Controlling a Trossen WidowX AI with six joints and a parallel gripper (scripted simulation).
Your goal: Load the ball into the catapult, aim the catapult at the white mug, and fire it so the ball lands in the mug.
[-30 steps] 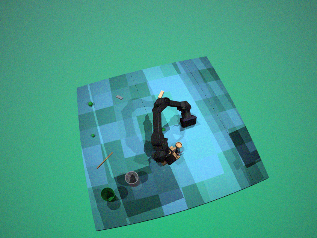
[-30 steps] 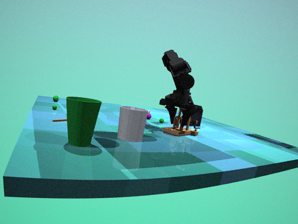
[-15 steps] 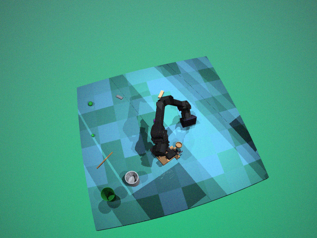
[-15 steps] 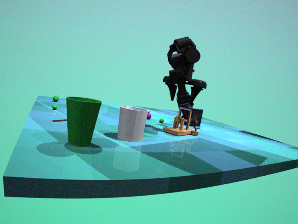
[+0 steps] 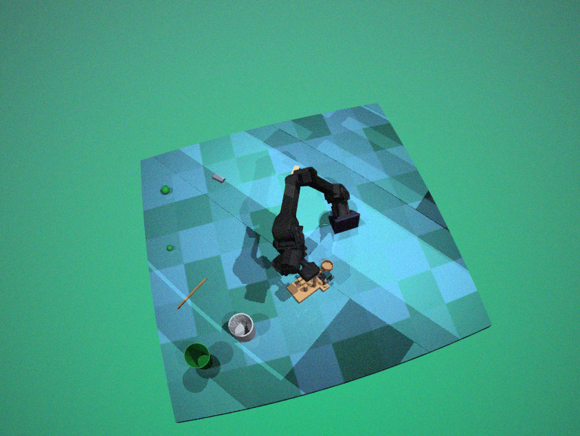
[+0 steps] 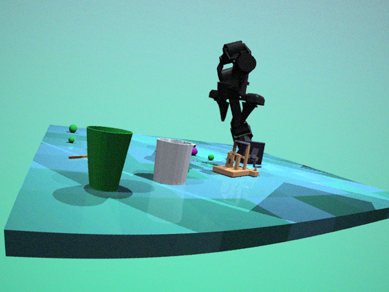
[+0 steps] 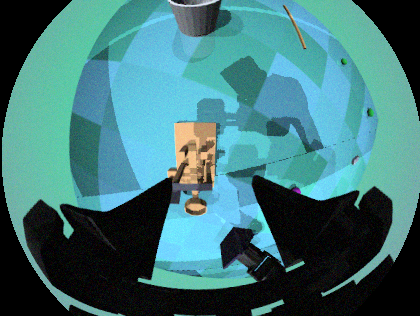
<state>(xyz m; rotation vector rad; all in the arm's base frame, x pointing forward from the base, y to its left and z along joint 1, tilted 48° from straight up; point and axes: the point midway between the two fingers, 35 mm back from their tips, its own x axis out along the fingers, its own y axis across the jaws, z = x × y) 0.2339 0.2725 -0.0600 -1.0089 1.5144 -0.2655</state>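
Right now my gripper tip is 2 cm past the purple ball, 29 cm to the left of it and 15 cm above it. Also, from my gripper tip: white mug (24 cm ahead, 14 cm to the left, 13 cm below); then wooden catapult (7 cm behind, 11 cm below); then thin stick (42 cm ahead, 6 cm to the right, 16 cm below).
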